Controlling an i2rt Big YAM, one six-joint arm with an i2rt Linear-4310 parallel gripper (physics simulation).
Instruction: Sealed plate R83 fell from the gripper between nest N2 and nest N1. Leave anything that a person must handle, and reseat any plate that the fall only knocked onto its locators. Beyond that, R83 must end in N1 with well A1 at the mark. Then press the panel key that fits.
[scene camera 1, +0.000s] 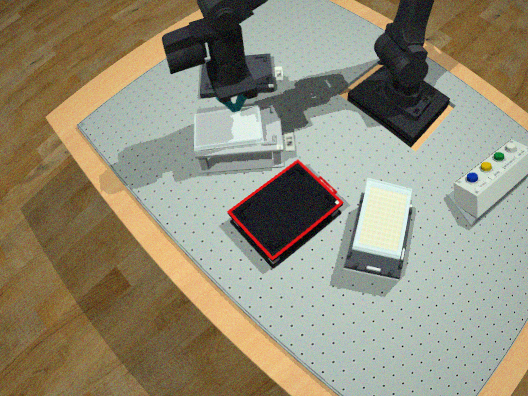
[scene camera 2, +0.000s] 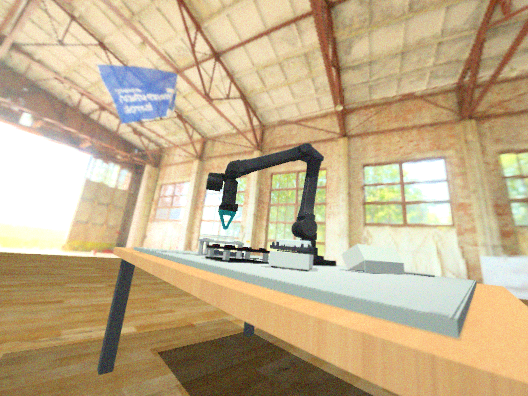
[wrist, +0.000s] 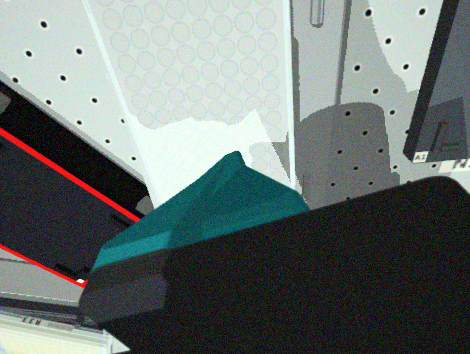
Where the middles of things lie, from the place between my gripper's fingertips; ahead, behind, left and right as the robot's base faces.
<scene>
I see my gripper 7 cm short of the black plate with red rim (scene camera 1: 286, 207), 18 cm to the right of it and 7 cm above it.
</scene>
